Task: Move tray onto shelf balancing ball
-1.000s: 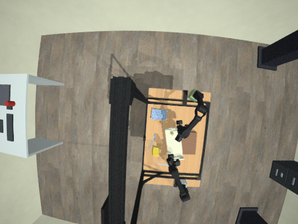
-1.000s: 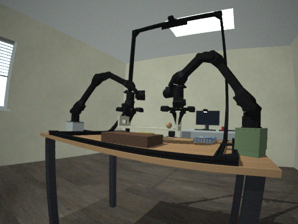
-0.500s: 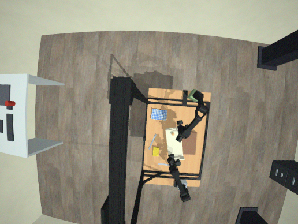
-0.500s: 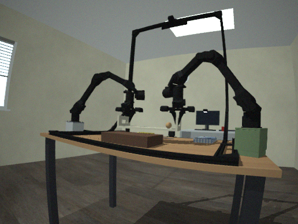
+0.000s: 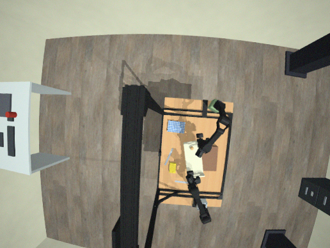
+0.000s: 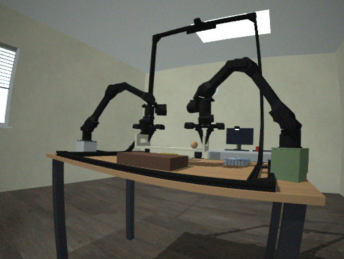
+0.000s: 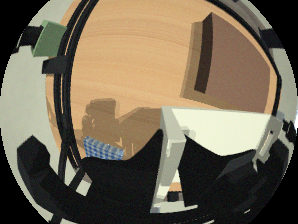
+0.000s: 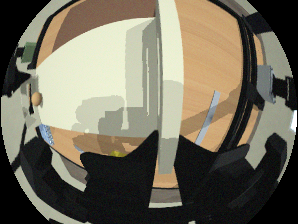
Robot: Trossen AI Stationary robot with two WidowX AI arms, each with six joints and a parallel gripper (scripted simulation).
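Right now my left hand is 60 mm past the orange ball, 80 mm to the left of it and 40 mm above it. The rest, counted from my left hand: white tray (20 mm behind, 180 mm to the right, 40 mm below); then shelf (150 mm ahead, 180 mm to the right, 100 mm below).
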